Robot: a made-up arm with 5 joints. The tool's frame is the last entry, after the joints.
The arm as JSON. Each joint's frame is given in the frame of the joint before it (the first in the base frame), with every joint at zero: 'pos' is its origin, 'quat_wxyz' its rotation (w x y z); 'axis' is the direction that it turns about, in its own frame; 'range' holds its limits. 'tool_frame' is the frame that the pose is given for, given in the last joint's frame.
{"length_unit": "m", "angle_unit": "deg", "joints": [
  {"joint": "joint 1", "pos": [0.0, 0.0, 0.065], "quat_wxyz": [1.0, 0.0, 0.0, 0.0], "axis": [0.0, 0.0, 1.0], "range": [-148.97, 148.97]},
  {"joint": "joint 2", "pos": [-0.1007, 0.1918, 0.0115], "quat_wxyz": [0.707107, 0.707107, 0.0, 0.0], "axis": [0.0, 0.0, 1.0], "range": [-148.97, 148.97]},
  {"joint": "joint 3", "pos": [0.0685, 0.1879, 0.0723], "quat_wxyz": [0.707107, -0.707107, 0.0, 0.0], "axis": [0.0, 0.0, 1.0], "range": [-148.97, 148.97]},
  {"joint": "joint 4", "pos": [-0.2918, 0.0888, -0.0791], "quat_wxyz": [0.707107, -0.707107, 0.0, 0.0], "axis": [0.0, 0.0, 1.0], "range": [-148.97, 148.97]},
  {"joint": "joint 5", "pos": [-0.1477, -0.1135, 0.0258], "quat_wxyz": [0.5, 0.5, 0.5, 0.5], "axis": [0.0, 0.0, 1.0], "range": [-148.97, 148.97]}
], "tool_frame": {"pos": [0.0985, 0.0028, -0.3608], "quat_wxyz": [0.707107, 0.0, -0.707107, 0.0]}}
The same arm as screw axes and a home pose.
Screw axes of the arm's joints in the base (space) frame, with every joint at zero. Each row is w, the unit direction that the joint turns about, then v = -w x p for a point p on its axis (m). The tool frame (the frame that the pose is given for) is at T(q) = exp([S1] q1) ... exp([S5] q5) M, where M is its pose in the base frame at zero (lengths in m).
S1: w 0 0 1 v 0 0 0
S2: w 0 -1 0 v 0.0765 0 0.1007
S3: w 0 0 1 v 0.1195 0.0322 0
S4: w 0 1 0 v -0.1853 0 -0.324
S5: w 1 0 0 v 0 0.2988 -0.2341
M =
1 0 0 -0.8325
0 1 0 0.2369
0 0 1 0.2003
0 0 0 1
Joint limits (rad, base to tool): -2.6..2.6 -2.6..2.6 -2.6..2.6 -2.6..2.6 -2.6..2.6

